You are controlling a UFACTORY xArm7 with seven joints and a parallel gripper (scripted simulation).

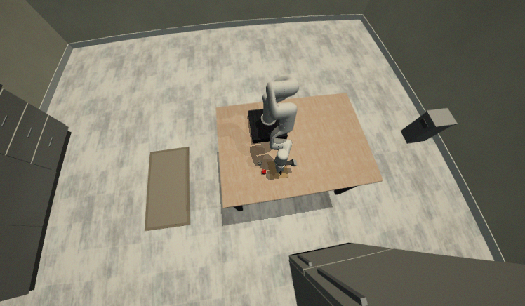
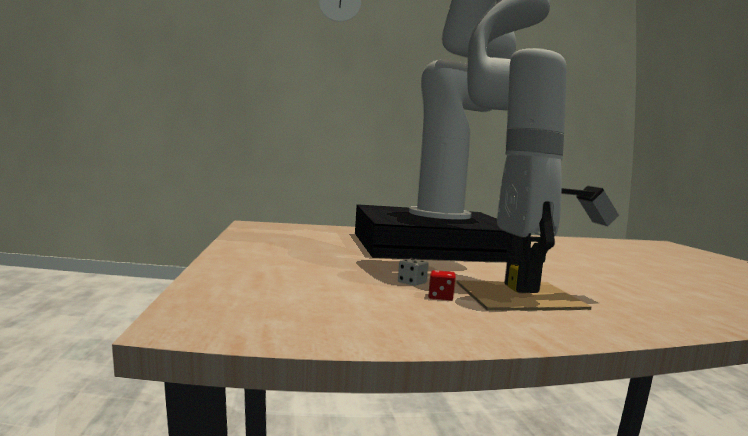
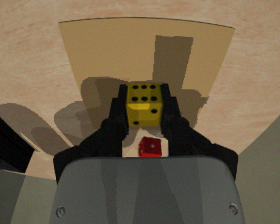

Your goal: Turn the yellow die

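Right now the yellow die is 1 cm below my hand. Round my hand: white die: 13 cm to the right, 6 cm behind, 1 cm below; red die: 11 cm to the right, 1 cm below, 1 cm ahead; tan mat: 3 cm below.
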